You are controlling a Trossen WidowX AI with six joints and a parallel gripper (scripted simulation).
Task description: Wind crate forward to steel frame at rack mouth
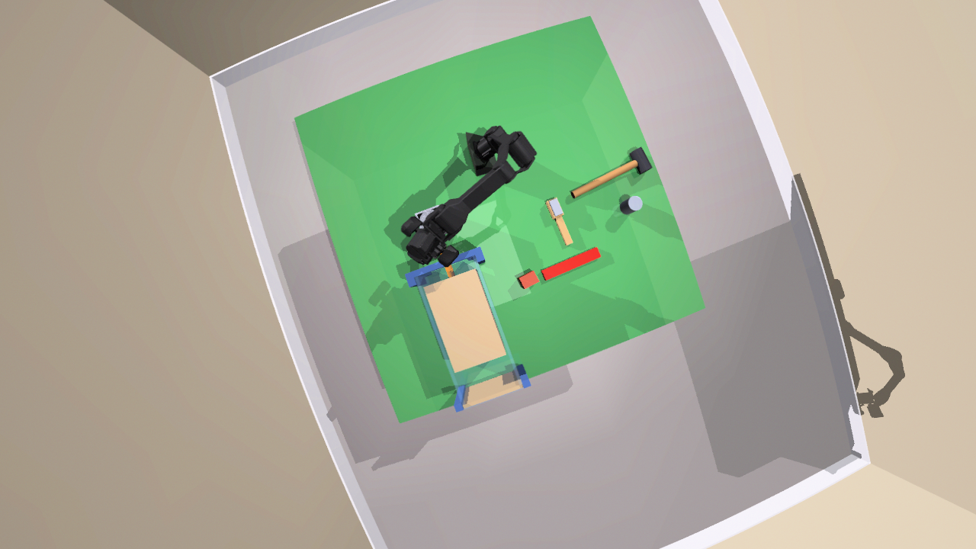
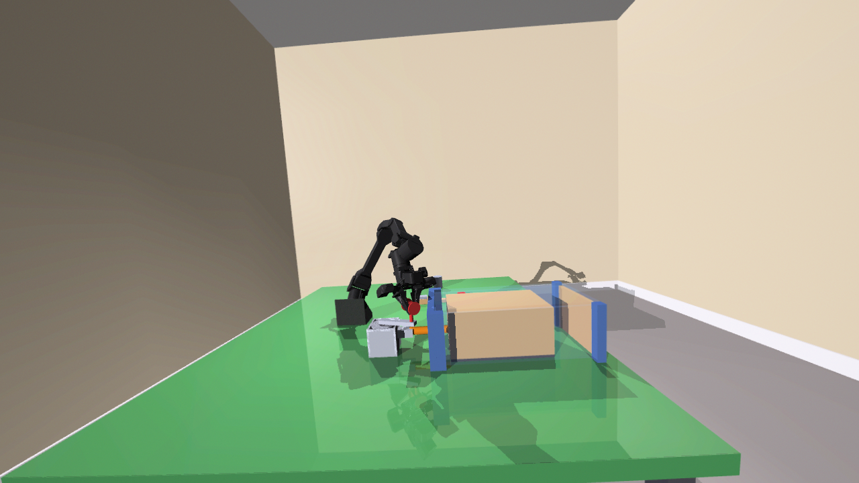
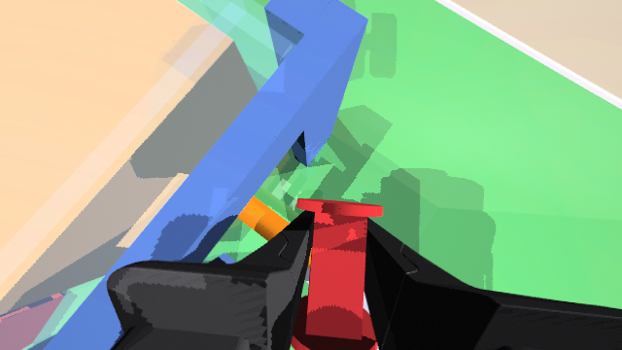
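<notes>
Now: gripper tip 50 mm past the winch handle, 30 mm above it and 20 mm to the right of it. From my gripper tip the other things lie so: blue steel frame 50 mm to the left, 50 mm ahead, 30 mm below; then winch 120 mm behind, 100 mm below, 20 mm to the left; then red knob 10 mm to the left, 10 mm behind.
</notes>
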